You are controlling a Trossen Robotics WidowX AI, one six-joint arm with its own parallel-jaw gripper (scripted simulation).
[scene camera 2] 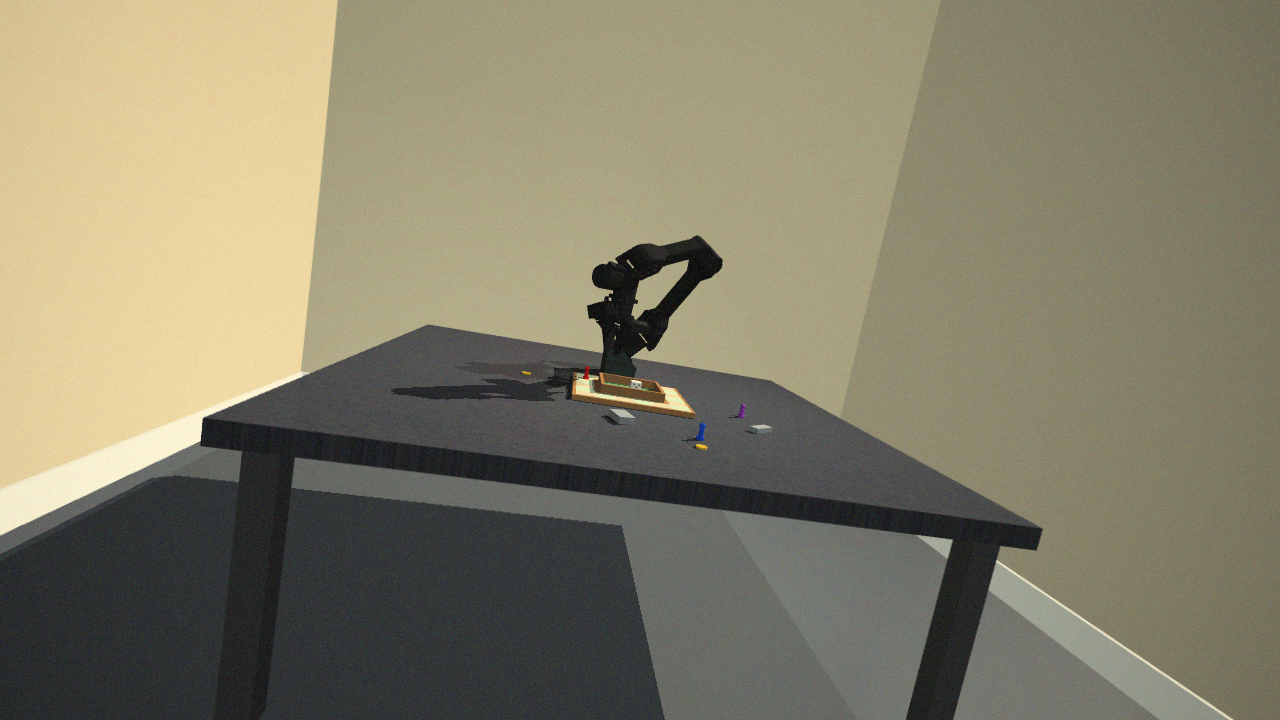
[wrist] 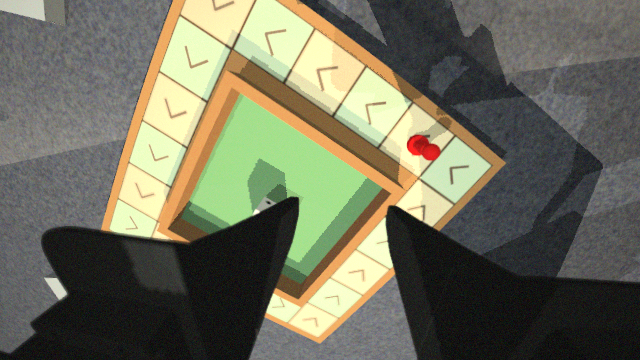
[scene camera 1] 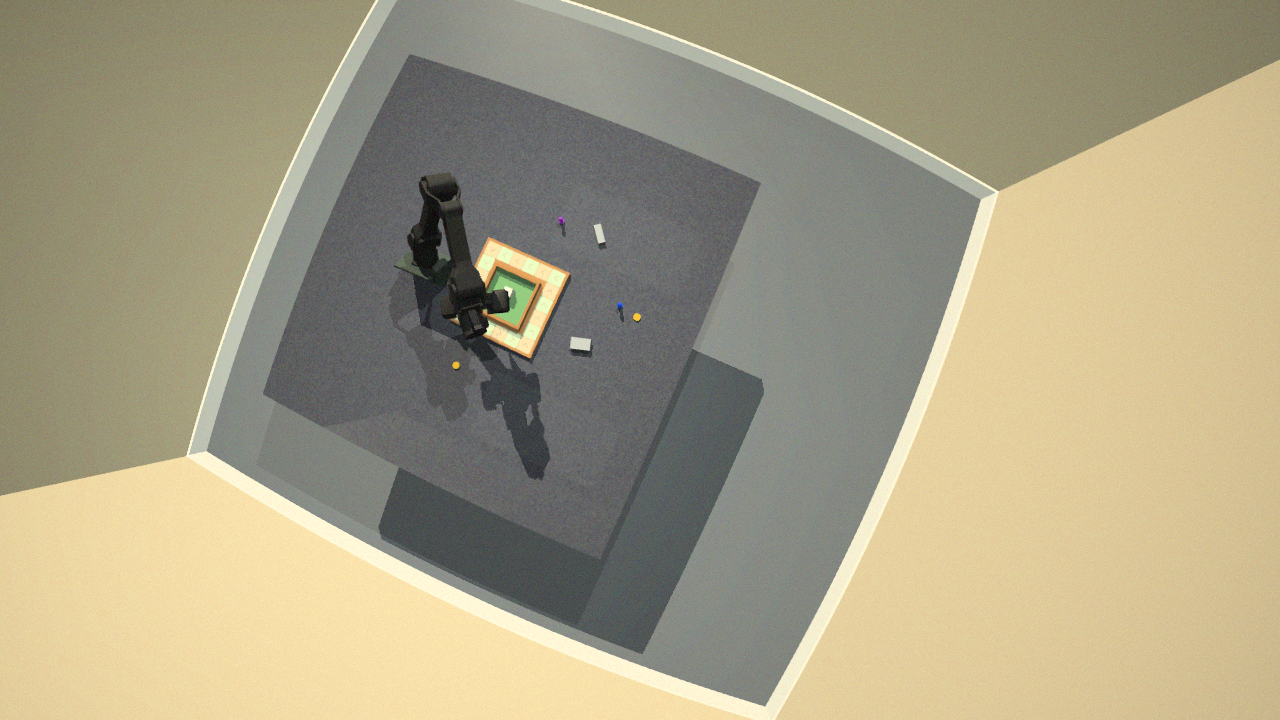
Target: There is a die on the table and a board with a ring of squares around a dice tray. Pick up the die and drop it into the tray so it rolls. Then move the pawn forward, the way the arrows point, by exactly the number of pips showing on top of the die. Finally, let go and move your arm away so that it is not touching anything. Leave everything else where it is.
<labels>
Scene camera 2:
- my gripper
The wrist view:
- my gripper
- green dice tray
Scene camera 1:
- my gripper
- green dice tray
</labels>
